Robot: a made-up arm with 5 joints.
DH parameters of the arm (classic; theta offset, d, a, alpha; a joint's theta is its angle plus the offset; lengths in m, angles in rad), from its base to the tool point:
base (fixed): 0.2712 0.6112 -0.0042 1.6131
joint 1: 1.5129 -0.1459 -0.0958 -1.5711
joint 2: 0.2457 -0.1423 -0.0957 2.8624
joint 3: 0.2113 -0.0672 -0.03 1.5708
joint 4: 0 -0.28 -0.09 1.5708
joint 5: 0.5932 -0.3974 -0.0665 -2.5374
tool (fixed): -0.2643 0.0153 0 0
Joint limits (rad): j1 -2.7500..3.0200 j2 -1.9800..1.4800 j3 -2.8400..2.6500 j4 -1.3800..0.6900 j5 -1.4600..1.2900
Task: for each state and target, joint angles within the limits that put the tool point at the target. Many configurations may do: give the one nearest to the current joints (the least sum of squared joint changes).
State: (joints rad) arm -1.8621 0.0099 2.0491 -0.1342 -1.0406
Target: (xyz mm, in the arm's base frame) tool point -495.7 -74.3 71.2
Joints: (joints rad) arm -1.3587 0.3441 1.1499 0.3766 -0.1961
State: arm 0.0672 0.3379 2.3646 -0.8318 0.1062
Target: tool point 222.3 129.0 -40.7
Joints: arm -0.3553 0.2498 2.4457 -0.8669 0.0183
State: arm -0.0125 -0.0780 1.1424 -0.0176 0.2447
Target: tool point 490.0 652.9 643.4
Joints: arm 0.8933 -0.5667 1.2158 0.4891 0.3887
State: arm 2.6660 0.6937 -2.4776 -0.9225 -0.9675
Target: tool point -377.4 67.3 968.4
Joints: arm 2.1658 0.5851 -2.1292 -0.1159 -1.1817
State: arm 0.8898 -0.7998 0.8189 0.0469 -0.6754
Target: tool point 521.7 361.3 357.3
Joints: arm 0.4468 -1.0383 0.7010 -0.3710 -1.0142
